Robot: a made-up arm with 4 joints.
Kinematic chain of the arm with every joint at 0, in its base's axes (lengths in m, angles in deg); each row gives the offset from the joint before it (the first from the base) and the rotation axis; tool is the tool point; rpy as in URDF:
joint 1: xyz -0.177 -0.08 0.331 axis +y
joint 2: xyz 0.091 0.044 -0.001 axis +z
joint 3: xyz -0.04 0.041 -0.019 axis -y
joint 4: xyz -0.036 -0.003 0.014 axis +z
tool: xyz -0.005 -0.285 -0.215 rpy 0 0 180
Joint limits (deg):
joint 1: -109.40..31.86
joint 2: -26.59..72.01
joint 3: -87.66..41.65
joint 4: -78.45..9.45
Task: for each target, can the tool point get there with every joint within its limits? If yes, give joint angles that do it. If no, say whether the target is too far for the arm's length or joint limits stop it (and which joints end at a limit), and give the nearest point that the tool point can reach.
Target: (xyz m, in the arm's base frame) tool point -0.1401 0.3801 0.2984
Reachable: no: joint limits stop it (at a limit: joint 1, joint 2, joint 4) | nearest point -0.0578 0.1369 0.0696 | short by 0.344 m
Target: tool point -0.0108 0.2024 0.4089
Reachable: no: joint limits stop it (at a limit: joint 1, joint 2, joint 4) | nearest point 0.1703 0.0748 0.2815 | short by 0.256 m
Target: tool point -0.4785 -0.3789 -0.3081
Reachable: no: too far | nearest point -0.3193 -0.2203 -0.0081 | short by 0.375 m
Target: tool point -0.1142 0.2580 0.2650
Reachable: no: joint limits stop it (at a limit: joint 1, joint 2, joint 4) | nearest point -0.0387 0.1365 0.0772 | short by 0.236 m
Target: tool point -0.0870 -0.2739 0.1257
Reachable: yes | joints -18.65 -10.78 13.56 1.47
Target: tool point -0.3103 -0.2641 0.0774
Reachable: yes | joints 5.26 28.02 9.52 -58.38
